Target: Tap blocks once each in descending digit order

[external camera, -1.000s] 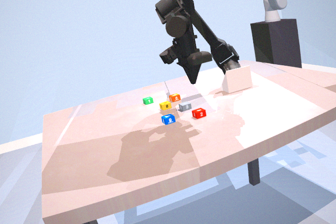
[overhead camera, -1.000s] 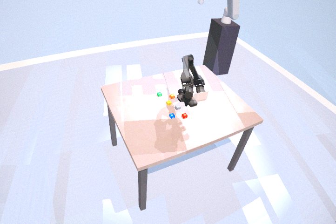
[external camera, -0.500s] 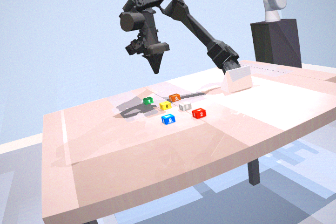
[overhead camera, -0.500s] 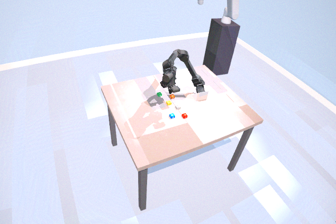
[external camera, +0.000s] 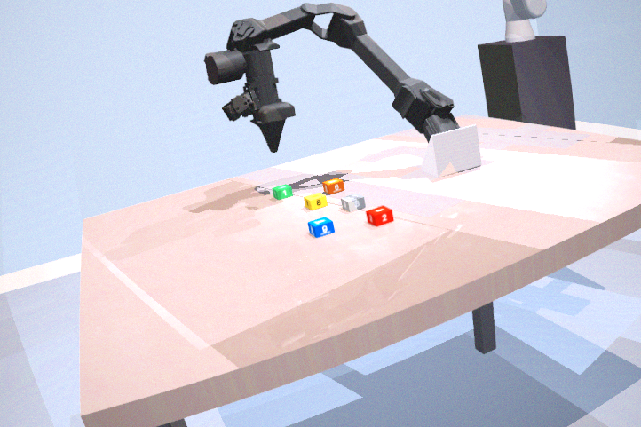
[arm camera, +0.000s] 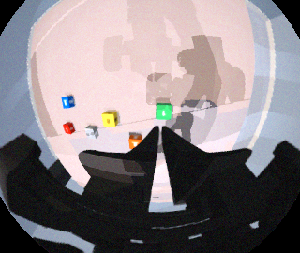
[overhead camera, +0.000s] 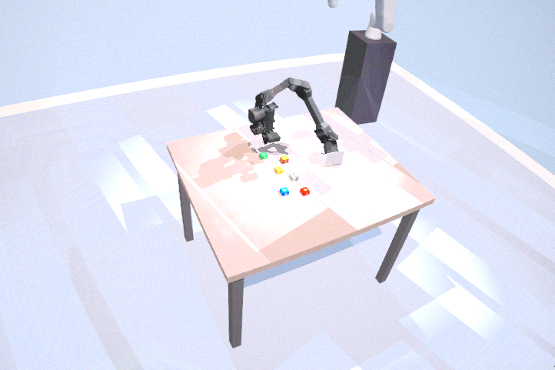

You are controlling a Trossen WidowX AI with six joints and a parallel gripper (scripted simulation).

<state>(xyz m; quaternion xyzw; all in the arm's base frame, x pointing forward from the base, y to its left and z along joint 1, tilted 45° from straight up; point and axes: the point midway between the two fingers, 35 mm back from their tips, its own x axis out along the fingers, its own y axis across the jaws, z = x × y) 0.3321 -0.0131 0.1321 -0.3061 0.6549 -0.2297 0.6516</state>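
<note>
My gripper tip is 9 cm above the green block and 2 cm to the left of it. Round my gripper tip: orange block (10 cm behind, 9 cm below, 4 cm to the left); grey block (18 cm to the left, 9 cm below, 9 cm behind); yellow block (11 cm to the left, 9 cm below, 4 cm behind).
</note>
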